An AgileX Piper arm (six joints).
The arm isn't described. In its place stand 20 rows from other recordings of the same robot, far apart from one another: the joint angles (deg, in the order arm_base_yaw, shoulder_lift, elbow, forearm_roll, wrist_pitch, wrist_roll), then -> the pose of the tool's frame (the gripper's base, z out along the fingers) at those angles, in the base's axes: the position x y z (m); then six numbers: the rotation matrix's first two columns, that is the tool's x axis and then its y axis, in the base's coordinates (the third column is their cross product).
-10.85, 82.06, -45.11, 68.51, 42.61, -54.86 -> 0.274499 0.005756 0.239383 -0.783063 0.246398 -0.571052 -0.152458 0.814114 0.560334
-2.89, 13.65, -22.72, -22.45, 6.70, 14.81 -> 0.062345 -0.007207 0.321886 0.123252 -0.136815 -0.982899 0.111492 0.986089 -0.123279
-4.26, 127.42, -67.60, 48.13, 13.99, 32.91 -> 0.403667 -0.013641 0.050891 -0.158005 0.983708 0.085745 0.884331 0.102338 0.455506
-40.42, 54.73, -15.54, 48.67, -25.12, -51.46 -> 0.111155 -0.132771 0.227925 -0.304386 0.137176 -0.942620 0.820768 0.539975 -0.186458
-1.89, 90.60, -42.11, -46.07, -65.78, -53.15 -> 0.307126 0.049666 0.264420 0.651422 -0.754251 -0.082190 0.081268 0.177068 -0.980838
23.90, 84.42, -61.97, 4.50, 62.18, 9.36 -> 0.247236 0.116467 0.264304 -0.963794 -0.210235 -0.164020 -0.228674 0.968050 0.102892
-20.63, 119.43, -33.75, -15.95, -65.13, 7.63 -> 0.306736 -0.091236 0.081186 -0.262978 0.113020 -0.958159 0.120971 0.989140 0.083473
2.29, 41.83, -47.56, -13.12, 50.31, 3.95 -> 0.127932 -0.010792 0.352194 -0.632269 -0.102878 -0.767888 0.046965 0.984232 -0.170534
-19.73, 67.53, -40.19, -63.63, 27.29, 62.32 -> 0.209325 -0.114786 0.275845 -0.527041 0.213944 -0.822469 0.637333 0.739699 -0.215991
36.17, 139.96, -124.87, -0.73, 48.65, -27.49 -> 0.435623 0.317399 0.175023 -0.334531 -0.825570 -0.454447 -0.841351 0.478877 -0.250609
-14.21, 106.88, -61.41, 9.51, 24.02, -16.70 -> 0.353867 -0.083294 0.154240 -0.894417 0.083241 -0.439420 0.092966 0.995669 -0.000614
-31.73, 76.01, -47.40, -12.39, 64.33, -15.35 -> 0.170880 -0.126352 0.236871 -0.980115 0.196674 0.026354 0.187816 0.962320 -0.196637
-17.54, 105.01, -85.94, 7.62, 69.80, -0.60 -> 0.355163 -0.100378 0.256366 -0.936954 0.333272 -0.105106 0.319662 0.938910 0.127529
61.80, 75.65, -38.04, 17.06, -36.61, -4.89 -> 0.146333 0.239218 0.293863 -0.099559 0.138404 -0.985359 -0.779128 0.605109 0.163716
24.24, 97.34, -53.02, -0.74, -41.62, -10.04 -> 0.339984 0.153936 0.259903 0.112786 -0.150820 -0.982106 -0.404520 0.895823 -0.184025
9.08, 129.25, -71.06, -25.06, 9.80, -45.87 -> 0.414687 0.059630 0.049458 -0.172681 -0.980353 -0.095339 -0.864278 0.197236 -0.462733
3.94, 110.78, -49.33, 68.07, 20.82, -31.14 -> 0.327279 0.052616 0.098929 -0.852735 0.491563 -0.176660 0.355958 0.794382 0.492191
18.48, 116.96, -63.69, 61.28, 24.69, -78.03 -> 0.356620 0.154333 0.110829 -0.629430 -0.531757 -0.566614 -0.710191 0.689590 0.141757
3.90, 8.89, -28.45, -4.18, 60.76, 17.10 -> 0.019584 -0.004466 0.275441 -0.572498 0.220800 -0.789616 0.136771 0.975281 0.173554
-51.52, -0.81, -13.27, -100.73, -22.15, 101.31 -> 0.044197 -0.001427 0.281859 0.156117 -0.202992 -0.966655 0.504911 0.857529 -0.098532
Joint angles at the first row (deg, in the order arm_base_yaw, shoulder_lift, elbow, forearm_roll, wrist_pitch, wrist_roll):
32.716 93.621 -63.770 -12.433 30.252 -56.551
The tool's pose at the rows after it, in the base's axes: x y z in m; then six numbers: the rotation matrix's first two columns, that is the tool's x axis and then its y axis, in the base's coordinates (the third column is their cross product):
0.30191 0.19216 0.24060 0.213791 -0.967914 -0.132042 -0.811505 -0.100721 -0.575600
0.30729 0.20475 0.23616 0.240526 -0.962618 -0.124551 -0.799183 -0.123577 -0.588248
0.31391 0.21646 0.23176 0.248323 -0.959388 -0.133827 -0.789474 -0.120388 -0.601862
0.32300 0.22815 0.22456 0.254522 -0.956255 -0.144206 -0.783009 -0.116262 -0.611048
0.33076 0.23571 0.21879 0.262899 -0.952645 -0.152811 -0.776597 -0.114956 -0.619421
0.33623 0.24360 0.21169 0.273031 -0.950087 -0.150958 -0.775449 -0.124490 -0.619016
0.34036 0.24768 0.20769 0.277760 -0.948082 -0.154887 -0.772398 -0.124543 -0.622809
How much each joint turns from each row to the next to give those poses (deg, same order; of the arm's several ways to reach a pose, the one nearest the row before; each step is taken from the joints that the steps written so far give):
1.432 2.463 -2.406 -0.802 -0.171 0.057
1.261 2.351 -1.835 -1.433 -1.089 0.803
0.916 2.405 -1.946 -1.260 -1.433 1.832
0.573 3.037 -2.350 -0.744 -1.489 1.260
0.116 2.292 -1.777 -0.002 -1.375 0.060
0.400 2.235 -1.661 -0.171 -0.516 -0.001
0.057 1.317 -0.974 0.001 -0.744 -0.002

